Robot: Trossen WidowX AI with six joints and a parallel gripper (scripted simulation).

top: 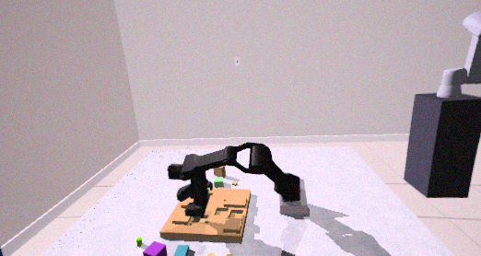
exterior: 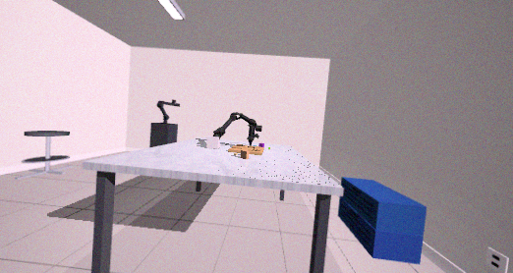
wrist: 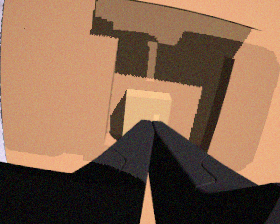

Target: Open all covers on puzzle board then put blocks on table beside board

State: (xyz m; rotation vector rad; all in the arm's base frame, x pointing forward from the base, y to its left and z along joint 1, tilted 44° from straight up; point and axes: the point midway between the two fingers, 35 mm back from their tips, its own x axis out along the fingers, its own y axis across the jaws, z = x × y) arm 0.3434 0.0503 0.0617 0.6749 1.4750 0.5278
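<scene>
Now: gripper tip 60 mm to the left of the tan wooden puzzle board, 20 mm past it and 10 mm above it.
</scene>
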